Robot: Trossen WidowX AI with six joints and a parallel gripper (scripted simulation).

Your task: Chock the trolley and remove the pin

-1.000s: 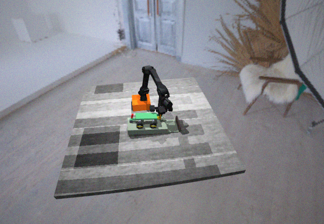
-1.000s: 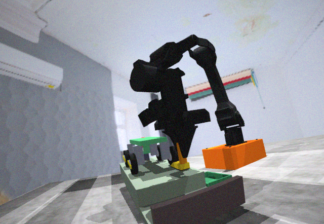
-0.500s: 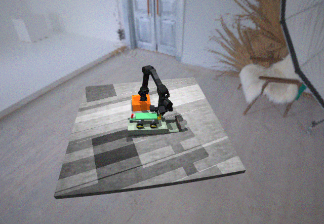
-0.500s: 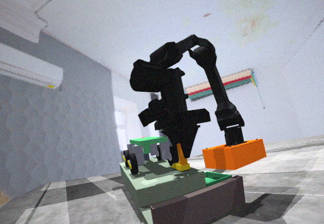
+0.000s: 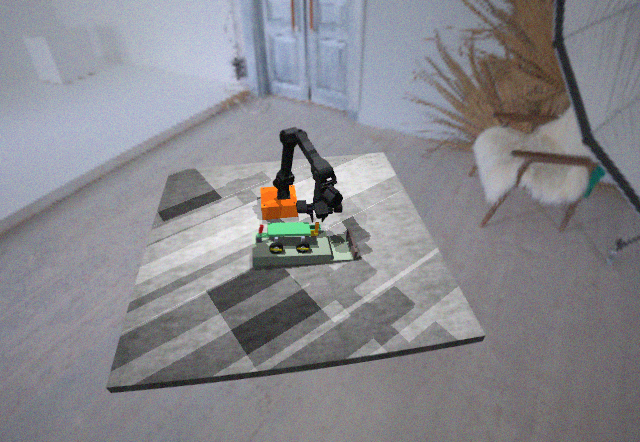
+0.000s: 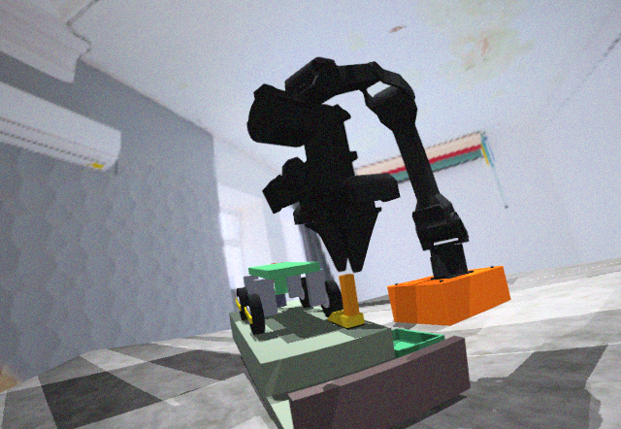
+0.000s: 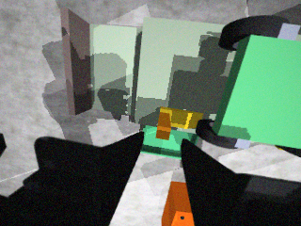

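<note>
The yellow chock lies 1 cm ahead of my gripper tip, 3 cm to the right of it and 4 cm below it. From my gripper tip the other things lie so: brown end wall (5 cm ahead, 14 cm to the left, 10 cm below); then pale green ramp (6 cm ahead, 12 cm to the right, 8 cm below); then trolley (6 cm ahead, 13 cm to the right, 1 cm below).
</note>
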